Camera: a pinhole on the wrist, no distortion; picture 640 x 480 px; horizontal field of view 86.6 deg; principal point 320.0 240.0 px. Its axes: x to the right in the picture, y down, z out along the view. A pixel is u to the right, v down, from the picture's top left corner.
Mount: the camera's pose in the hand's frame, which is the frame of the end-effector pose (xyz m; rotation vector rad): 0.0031 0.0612 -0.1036 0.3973 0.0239 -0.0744
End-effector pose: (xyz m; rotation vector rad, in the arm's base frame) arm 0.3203 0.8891 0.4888 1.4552 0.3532 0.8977
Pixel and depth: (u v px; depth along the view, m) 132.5 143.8 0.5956
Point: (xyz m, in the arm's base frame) 0.4761 0.4186 0.1561
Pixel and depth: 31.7 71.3 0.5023
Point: 0.3392 0.4283 0.0791
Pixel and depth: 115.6 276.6 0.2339
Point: 0.3230 0.7060 0.4687
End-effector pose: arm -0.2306 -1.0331 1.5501 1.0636 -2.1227 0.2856
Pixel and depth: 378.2 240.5 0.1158
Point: -0.2528 -1.0391 1.5668
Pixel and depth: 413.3 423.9 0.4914
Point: -0.6046 -1.2812 1.3602
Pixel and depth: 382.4 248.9 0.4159
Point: -0.3347 -1.2805 1.3984
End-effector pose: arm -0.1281 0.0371 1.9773 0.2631 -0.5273 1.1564
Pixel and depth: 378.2 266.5 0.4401
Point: -0.1077 -0.0712 2.2928
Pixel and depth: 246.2 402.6 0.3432
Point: -0.2946 -0.1026 2.1793
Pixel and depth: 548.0 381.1 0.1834
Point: -0.1592 0.1223 2.1201
